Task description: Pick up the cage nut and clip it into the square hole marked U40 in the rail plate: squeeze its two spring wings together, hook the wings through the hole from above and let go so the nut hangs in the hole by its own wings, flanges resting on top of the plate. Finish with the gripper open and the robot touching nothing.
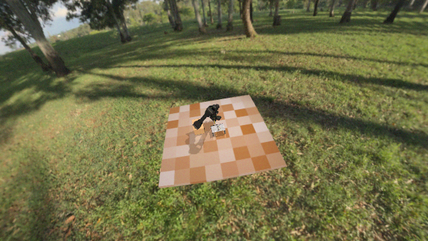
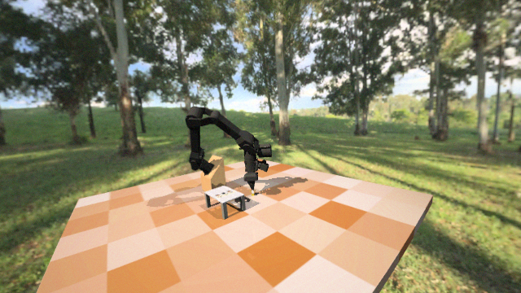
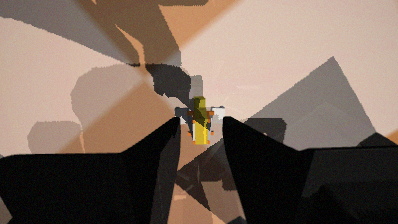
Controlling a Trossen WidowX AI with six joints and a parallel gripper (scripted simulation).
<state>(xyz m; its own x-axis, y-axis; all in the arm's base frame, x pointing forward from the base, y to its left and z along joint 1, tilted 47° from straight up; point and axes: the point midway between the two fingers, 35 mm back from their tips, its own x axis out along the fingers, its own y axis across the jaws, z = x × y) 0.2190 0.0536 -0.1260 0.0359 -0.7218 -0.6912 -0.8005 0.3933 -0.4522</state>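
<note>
Right now my gripper tip is 1 cm above the cage nut.
</note>
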